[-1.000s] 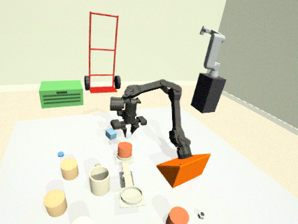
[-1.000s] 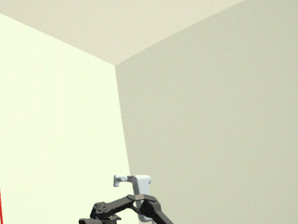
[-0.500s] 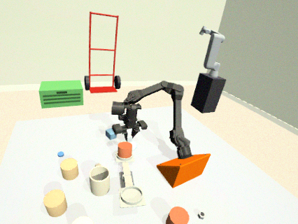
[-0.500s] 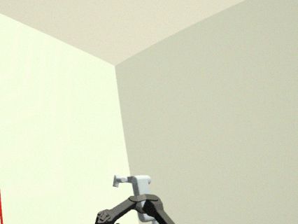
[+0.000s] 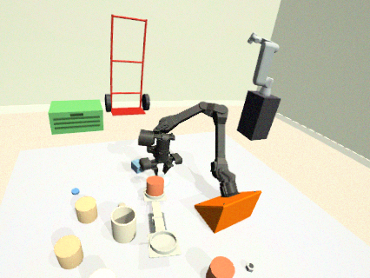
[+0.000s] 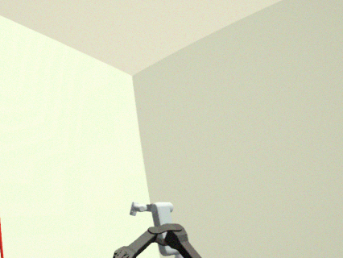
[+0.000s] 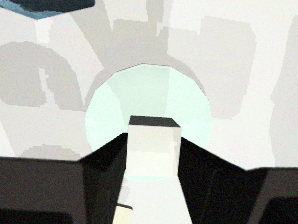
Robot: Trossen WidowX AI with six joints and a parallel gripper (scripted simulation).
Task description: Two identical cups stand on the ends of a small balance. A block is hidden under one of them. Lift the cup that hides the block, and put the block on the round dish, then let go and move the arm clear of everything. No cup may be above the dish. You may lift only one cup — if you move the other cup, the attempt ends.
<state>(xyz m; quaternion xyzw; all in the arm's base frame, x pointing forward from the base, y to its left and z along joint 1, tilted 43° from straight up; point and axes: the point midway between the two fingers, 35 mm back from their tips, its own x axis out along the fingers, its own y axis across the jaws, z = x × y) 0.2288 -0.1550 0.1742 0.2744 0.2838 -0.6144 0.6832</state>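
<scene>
My gripper tip is 1 cm below the white block. Round my gripper tip: beige mug: 24 cm to the left, 21 cm ahead, 2 cm above; then pale round dish: 2 cm below; then small blue disc: 36 cm ahead, 2 cm below, 1 cm to the right.
</scene>
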